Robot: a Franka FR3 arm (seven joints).
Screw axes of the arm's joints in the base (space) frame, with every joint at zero. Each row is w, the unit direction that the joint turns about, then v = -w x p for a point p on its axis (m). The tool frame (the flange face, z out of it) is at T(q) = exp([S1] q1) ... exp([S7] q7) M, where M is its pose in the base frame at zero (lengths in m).
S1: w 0 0 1 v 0 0 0
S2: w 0 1 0 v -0.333 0 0
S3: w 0 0 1 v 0 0 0
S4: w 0 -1 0 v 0.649 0 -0.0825
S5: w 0 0 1 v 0 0 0
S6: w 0 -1 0 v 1.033 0 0
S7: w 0 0 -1 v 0 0.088 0
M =
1 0 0 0.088
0 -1 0 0
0 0 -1 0.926
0 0 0 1
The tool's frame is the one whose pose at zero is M.
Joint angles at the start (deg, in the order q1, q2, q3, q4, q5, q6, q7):
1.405 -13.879 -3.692 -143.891 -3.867 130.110 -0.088
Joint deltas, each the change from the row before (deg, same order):
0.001 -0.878 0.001 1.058 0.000 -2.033 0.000
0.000 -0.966 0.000 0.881 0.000 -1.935 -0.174
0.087 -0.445 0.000 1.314 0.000 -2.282 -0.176
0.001 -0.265 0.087 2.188 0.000 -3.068 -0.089
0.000 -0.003 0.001 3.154 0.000 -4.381 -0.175
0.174 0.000 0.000 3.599 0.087 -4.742 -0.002
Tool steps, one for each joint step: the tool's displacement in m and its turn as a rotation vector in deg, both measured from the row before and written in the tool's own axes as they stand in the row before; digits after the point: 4 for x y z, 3 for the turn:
0.0008 0.0009 -0.0117 -0.028 -0.100 0.085
-0.0003 0.0008 -0.0112 -0.015 -0.091 -0.091
0.0012 0.0003 -0.0102 -0.038 -0.523 -0.174
0.0032 0.0007 -0.0147 -0.093 -0.617 -0.038
0.0040 0.0019 -0.0188 -0.089 -1.232 0.011
0.0032 0.0007 -0.0223 -0.014 -1.144 0.079

